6 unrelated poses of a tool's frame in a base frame.
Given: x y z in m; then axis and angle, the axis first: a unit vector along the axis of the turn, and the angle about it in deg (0 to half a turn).
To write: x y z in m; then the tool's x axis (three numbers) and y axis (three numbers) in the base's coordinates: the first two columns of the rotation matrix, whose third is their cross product. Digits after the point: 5 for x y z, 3 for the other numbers.
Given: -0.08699 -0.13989 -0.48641 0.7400 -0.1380 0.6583 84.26
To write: -0.08699 -0.13989 -0.48641 0.593 0.563 0.576 -0.747 0.117 0.655
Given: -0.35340 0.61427 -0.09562 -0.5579 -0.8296 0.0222 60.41
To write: -0.35340 0.61427 -0.09562 0.651 0.254 0.715 0.215 0.842 -0.494
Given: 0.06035 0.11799 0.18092 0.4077 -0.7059 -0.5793 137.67
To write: 0.06035 0.11799 0.18092 -0.450 -0.891 0.065 -0.110 0.127 0.986
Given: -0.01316 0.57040 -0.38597 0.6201 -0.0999 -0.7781 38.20
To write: -0.01316 0.57040 -0.38597 0.868 -0.494 -0.042 0.468 0.788 0.400
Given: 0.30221 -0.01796 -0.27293 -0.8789 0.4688 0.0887 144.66
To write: 0.30221 -0.01796 -0.27293 0.587 -0.697 -0.413 -0.799 -0.417 -0.433
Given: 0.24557 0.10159 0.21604 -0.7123 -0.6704 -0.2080 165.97
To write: 0.24557 0.10159 0.21604 0.029 0.890 0.454 0.991 -0.085 0.102
